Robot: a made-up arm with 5 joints. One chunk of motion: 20 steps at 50 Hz.
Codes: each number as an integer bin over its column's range. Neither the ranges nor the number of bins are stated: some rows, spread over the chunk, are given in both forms.
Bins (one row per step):
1: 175 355 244 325 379 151
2: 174 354 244 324 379 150
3: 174 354 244 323 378 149
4: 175 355 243 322 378 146
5: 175 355 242 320 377 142
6: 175 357 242 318 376 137
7: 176 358 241 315 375 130
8: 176 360 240 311 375 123
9: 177 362 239 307 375 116
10: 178 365 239 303 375 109
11: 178 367 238 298 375 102
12: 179 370 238 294 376 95
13: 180 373 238 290 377 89
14: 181 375 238 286 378 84
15: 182 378 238 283 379 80
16: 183 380 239 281 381 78
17: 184 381 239 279 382 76
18: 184 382 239 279 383 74
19: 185 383 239 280 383 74
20: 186 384 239 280 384 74
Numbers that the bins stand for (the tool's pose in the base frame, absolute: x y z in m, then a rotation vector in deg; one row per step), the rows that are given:
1: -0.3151 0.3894 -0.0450 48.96 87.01 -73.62
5: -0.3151 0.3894 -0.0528 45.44 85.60 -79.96
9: -0.3072 0.4168 -0.0646 36.28 84.19 -98.28
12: -0.2994 0.4481 -0.0685 27.12 84.89 -113.07
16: -0.2838 0.4873 -0.0646 17.96 88.41 -125.05
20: -0.2720 0.5029 -0.0646 17.26 90.53 -127.87
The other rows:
2: -0.3190 0.3855 -0.0450 48.26 87.01 -74.32
3: -0.3190 0.3855 -0.0450 47.55 86.30 -75.03
4: -0.3151 0.3894 -0.0489 46.85 86.30 -77.14
6: -0.3151 0.3973 -0.0528 44.03 84.89 -83.48
7: -0.3112 0.4012 -0.0568 41.92 84.19 -88.41
8: -0.3112 0.4090 -0.0607 39.10 84.19 -93.35
10: -0.3033 0.4286 -0.0646 33.46 84.19 -103.21
11: -0.3033 0.4364 -0.0685 29.94 84.19 -108.14
13: -0.2955 0.4599 -0.0685 24.31 85.60 -117.30
14: -0.2916 0.4677 -0.0685 21.49 86.30 -120.82
15: -0.2877 0.4795 -0.0685 19.37 87.01 -123.64
17: -0.2798 0.4912 -0.0646 16.56 89.12 -126.46
18: -0.2798 0.4951 -0.0646 16.56 89.82 -127.87
19: -0.2759 0.4990 -0.0646 17.26 89.82 -127.87

